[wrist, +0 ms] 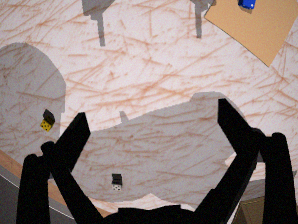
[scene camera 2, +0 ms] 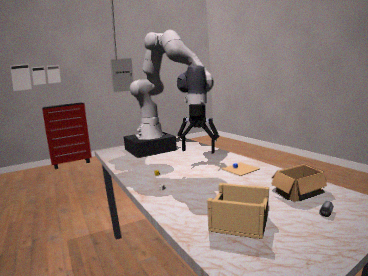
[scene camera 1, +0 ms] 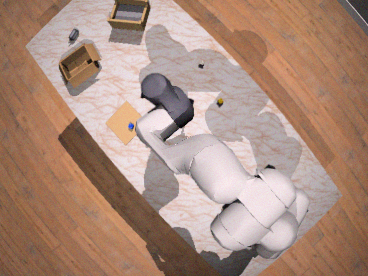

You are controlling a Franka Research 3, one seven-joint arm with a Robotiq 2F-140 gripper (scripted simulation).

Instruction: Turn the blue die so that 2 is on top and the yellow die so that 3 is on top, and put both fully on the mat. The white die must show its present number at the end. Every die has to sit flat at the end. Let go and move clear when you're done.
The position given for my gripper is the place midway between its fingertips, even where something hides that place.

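Observation:
My gripper (scene camera 2: 198,151), (wrist: 151,117). Tan mat (scene camera 1: 118,122). Wooden crate (scene camera 2: 241,218). Cardboard box (scene camera 1: 77,60), out of frame in the wrist view.

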